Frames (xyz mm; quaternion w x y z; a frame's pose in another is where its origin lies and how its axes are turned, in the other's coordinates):
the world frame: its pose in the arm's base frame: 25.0 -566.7 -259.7 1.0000 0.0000 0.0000 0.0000
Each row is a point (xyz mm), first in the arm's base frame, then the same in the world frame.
Working: the arm's base frame: its pose in the world frame: -25.0 566.7 259.7 1.0000 0.0000 0.0000 0.0000

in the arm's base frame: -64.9 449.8 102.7
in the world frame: -89.9 1016.5 362.4
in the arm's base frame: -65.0 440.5 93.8
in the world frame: -90.0 1007.2 353.5
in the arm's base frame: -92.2 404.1 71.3
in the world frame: -117.2 970.8 331.0
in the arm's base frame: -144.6 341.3 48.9
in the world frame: -169.6 908.0 308.6
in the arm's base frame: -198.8 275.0 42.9
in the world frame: -223.8 841.7 302.6
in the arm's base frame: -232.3 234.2 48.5
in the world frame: -257.3 800.9 308.2
